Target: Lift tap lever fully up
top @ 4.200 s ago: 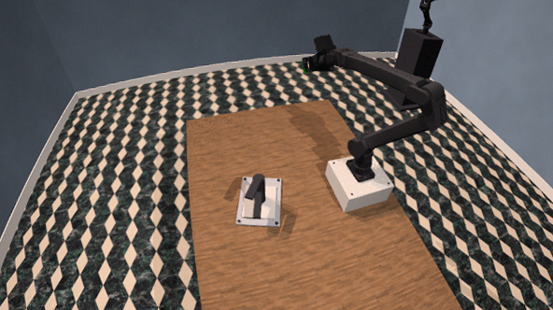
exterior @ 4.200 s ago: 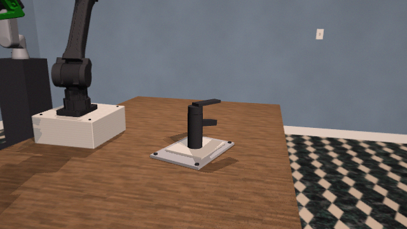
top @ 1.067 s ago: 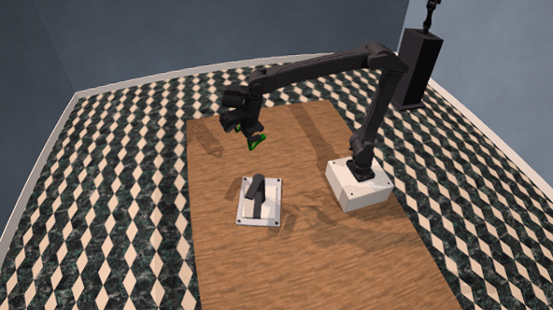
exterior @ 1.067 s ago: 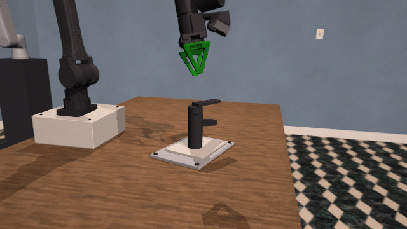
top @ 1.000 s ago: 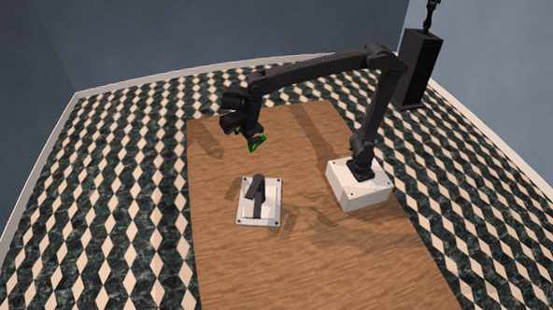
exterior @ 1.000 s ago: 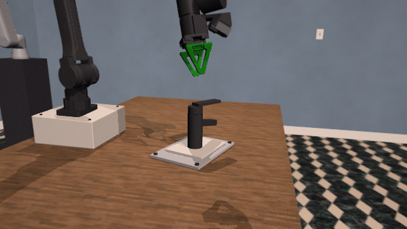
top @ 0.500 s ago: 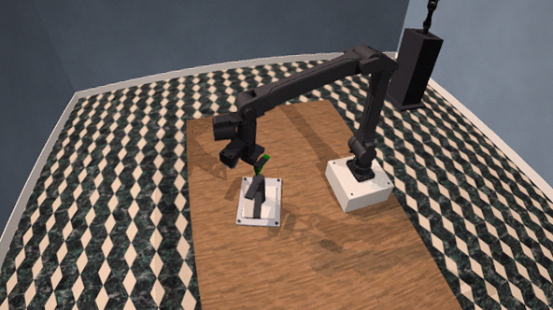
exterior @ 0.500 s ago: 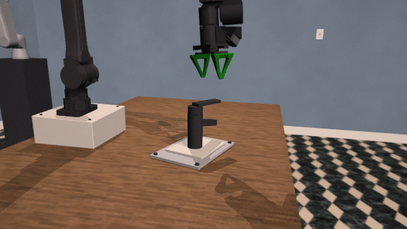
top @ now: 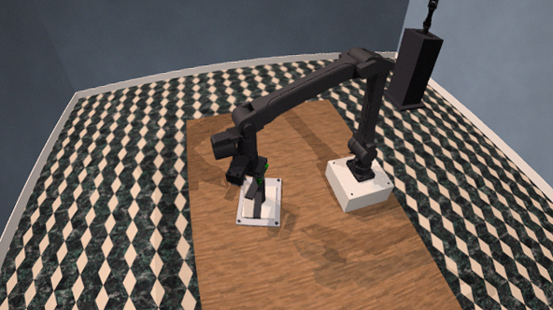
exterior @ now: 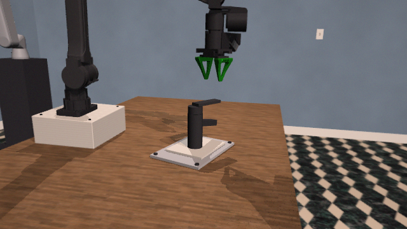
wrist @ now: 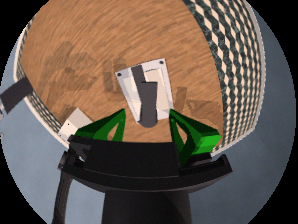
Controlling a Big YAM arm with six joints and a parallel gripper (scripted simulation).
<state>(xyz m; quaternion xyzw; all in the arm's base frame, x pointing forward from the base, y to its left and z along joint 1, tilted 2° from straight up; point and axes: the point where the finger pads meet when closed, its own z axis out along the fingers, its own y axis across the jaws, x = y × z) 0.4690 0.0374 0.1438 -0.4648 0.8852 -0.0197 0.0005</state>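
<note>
Now: the lever 8 cm below my hand, 3 cm to the right of it and 1 cm behind it. From my hand the other things lie so: black tap: 13 cm below, 5 cm to the right, 3 cm behind.
</note>
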